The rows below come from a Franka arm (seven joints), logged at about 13 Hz.
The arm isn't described. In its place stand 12 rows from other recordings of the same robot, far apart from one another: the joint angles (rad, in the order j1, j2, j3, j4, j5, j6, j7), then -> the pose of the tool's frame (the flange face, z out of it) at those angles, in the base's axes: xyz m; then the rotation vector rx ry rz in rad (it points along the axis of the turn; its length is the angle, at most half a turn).
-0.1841 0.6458 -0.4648 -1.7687 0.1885 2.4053 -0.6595 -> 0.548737 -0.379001 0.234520 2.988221 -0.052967 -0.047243
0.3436 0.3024 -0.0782 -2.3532 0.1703 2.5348 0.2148 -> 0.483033 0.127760 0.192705 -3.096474 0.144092 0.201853
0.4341 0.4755 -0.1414 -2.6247 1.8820 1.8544 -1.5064 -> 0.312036 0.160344 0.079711 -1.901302 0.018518 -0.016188
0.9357 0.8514 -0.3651 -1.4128 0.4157 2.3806 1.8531 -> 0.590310 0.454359 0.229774 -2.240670 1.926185 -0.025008
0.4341 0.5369 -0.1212 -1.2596 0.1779 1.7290 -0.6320 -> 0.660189 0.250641 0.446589 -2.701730 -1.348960 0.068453
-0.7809 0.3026 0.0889 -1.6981 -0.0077 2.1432 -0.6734 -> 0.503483 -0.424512 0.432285 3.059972 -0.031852 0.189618
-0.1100 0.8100 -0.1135 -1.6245 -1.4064 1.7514 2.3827 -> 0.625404 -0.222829 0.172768 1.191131 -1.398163 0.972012
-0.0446 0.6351 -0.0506 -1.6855 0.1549 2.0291 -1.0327 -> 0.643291 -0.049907 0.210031 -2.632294 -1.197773 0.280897
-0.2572 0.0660 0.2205 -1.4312 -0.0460 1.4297 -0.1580 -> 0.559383 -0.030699 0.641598 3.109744 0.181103 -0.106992
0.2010 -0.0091 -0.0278 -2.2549 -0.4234 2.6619 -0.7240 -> 0.542820 0.106914 0.409907 2.232903 1.582973 0.446017
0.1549 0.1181 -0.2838 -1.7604 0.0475 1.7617 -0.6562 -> 0.580823 -0.064873 0.485486 -2.981127 -0.786176 0.151849
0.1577 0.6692 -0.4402 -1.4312 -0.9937 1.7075 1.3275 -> 0.668406 -0.207156 0.365094 1.556510 -1.083570 0.377301
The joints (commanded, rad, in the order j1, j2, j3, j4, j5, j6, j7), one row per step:
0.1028, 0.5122, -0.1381, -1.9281, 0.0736, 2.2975, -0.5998
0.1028, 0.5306, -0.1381, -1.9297, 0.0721, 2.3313, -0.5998
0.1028, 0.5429, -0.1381, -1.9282, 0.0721, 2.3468, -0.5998
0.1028, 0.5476, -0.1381, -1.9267, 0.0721, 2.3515, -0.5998
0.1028, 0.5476, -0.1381, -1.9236, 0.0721, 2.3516, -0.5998
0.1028, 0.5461, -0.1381, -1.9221, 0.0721, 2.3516, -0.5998
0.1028, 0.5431, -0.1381, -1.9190, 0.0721, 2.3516, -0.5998
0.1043, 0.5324, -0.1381, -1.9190, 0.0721, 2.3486, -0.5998
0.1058, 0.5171, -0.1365, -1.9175, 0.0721, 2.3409, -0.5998
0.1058, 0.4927, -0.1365, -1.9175, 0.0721, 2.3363, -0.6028
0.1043, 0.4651, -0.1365, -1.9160, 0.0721, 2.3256, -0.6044
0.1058, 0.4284, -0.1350, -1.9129, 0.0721, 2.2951, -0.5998
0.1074, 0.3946, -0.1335, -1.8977, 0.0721, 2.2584, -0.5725
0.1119, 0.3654, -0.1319, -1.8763, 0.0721, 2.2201, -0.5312
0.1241, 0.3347, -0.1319, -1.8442, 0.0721, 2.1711, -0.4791
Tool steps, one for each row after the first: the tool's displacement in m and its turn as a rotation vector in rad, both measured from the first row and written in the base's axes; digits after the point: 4 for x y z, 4 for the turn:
0.0011, -0.0005, -0.0093, -0.0053, -0.0137, 0.0018
0.0018, -0.0008, -0.0150, -0.0077, -0.0184, 0.0023
0.0023, -0.0008, -0.0169, -0.0085, -0.0199, 0.0025
0.0034, -0.0008, -0.0158, -0.0086, -0.0231, 0.0027
0.0042, -0.0007, -0.0143, -0.0085, -0.0261, 0.0028
0.0057, -0.0006, -0.0113, -0.0082, -0.0322, 0.0030
0.0067, 0.0005, -0.0050, -0.0069, -0.0398, 0.0044
0.0083, 0.0026, 0.0043, -0.0039, -0.0488, 0.0071
0.0104, 0.0029, 0.0190, -0.0008, -0.0685, 0.0099
0.0123, 0.0024, 0.0357, 0.0028, -0.0867, 0.0098
0.0126, 0.0048, 0.0570, 0.0090, -0.0959, 0.0078
0.0151, 0.0074, 0.0812, 0.0132, -0.1081, -0.0159
0.0180, 0.0119, 0.1053, 0.0163, -0.1200, -0.0501
0.0214, 0.0204, 0.1345, 0.0196, -0.1331, -0.0881

